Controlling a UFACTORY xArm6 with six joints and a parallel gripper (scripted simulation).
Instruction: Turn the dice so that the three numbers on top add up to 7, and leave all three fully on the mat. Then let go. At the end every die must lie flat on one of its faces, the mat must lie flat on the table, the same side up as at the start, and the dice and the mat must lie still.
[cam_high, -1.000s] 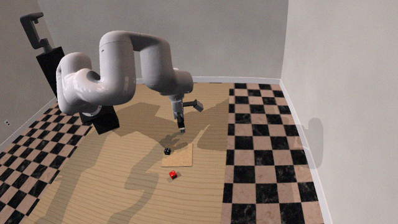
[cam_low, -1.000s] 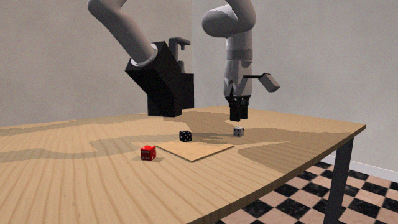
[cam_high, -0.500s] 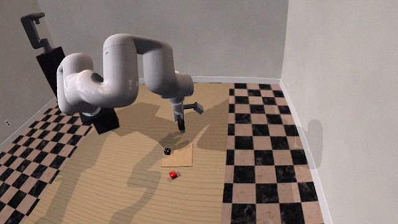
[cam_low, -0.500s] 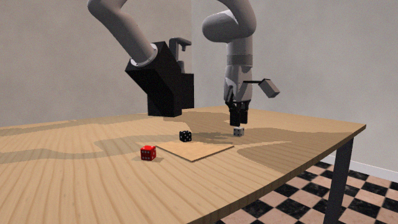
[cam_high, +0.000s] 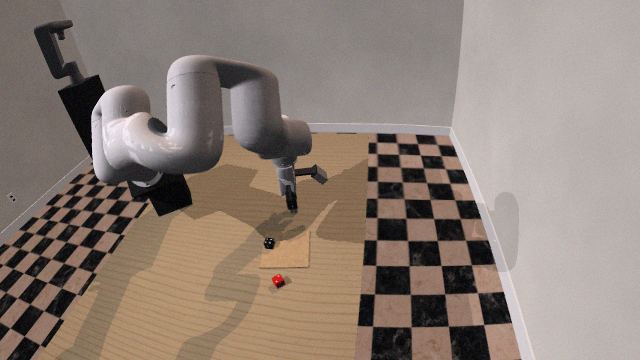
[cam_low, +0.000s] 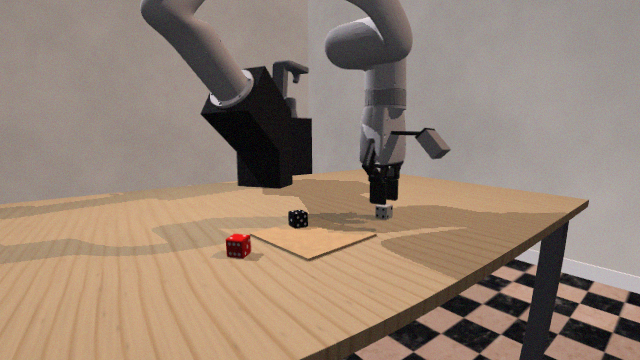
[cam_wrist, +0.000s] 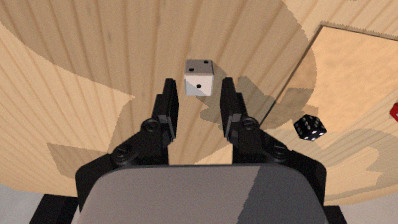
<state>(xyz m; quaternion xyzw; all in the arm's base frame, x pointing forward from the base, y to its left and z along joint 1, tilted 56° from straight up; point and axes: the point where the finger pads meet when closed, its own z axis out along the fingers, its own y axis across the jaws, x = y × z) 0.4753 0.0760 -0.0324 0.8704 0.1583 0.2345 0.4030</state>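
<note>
Now: the white die 4 cm below my hand. The rest, counted from my hand: tan mat 2 cm behind, 17 cm to the right, 5 cm below; then red die 3 cm behind, 29 cm to the right, 4 cm below; then black die 6 cm behind, 15 cm to the right, 3 cm below.
</note>
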